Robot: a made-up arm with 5 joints.
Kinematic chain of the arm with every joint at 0, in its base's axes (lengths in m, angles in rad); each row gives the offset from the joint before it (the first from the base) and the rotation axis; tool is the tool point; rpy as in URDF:
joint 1: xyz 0 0 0.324 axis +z
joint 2: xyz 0 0 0 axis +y
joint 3: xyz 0.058 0 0.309 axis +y
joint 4: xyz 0.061 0 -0.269 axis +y
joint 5: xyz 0.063 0 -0.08 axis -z
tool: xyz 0 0 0 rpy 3.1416 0 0
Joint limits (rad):
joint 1: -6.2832..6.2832
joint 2: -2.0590..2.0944
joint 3: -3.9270..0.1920
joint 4: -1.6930..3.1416
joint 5: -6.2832..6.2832
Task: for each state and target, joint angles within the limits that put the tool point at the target. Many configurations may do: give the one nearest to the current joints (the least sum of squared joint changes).
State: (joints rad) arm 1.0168 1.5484 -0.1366 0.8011 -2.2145
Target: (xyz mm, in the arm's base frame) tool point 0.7 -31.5 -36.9
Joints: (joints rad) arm 1.5930 1.8702 -0.7271 0.6120 -2.2145
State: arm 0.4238 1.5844 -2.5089 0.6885 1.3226
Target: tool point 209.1 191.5 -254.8
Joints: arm 0.7415 2.0944 -2.0328 0.5996 1.3226
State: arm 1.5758 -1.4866 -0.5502 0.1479 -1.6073
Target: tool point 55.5 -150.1 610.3
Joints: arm 1.9250 -1.9367 -0.4845 0.1210 -1.6073
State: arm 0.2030 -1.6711 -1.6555 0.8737 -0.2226
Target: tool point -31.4 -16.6 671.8
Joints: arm 0.4863 -1.4331 -0.8478 1.1157 -0.2226
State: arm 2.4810 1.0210 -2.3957 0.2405 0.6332
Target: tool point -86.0 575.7 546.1
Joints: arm 1.7191 0.5248 -1.8085 0.3662 0.6332
